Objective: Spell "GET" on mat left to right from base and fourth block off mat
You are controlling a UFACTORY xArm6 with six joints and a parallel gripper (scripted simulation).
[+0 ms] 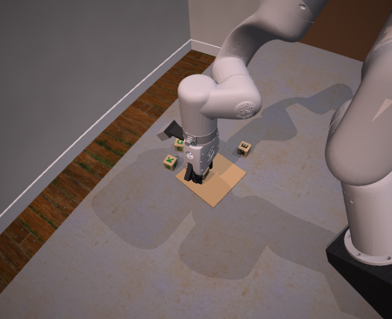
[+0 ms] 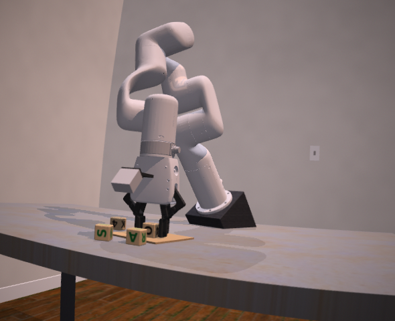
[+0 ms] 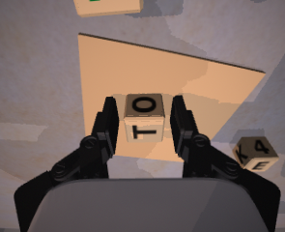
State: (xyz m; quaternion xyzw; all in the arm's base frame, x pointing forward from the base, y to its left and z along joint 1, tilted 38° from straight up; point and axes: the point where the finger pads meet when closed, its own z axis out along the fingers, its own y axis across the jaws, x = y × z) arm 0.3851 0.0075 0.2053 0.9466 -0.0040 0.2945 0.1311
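The T block lies 1 cm below my hand. The rest, counted from my hand: G block (10 cm ahead, 6 cm to the right, 1 cm below); then tan mat (2 cm behind, 1 cm to the right, 2 cm below); then E block (8 cm behind, 12 cm to the right, 1 cm below).
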